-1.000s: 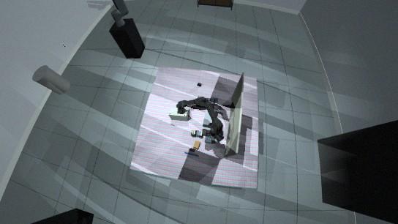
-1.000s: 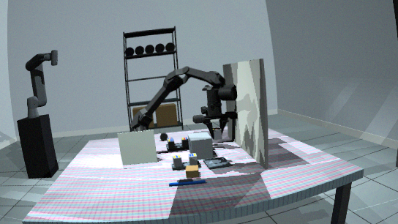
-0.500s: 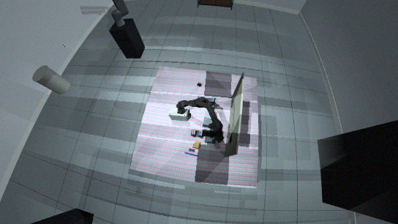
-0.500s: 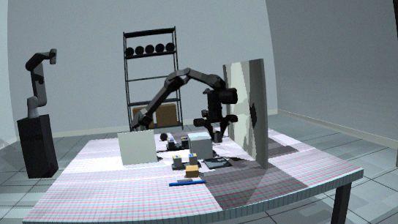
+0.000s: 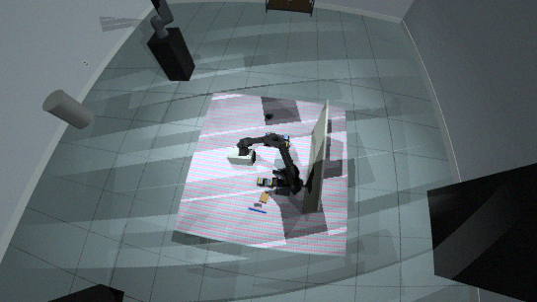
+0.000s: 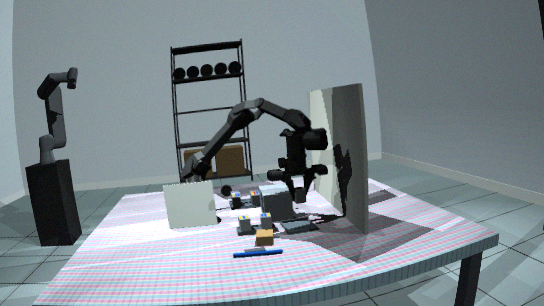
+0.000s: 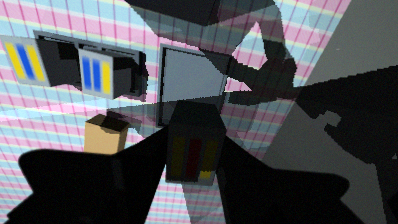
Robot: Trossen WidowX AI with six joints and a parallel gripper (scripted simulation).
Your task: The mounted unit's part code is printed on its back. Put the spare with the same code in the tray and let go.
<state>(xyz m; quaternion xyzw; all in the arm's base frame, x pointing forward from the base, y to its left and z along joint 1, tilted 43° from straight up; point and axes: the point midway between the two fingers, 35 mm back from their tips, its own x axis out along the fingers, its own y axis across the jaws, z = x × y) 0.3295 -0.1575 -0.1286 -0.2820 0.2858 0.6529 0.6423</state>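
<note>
Now: gripper tip 9 cm above the tray, 1 cm to the right of it and 1 cm past it. Also, from my gripper tip: grey spare (2 cm above); tan block (14 cm behind, 9 cm to the right, 8 cm below); grey mounted unit (19 cm to the left, 5 cm below, 4 cm behind).
</note>
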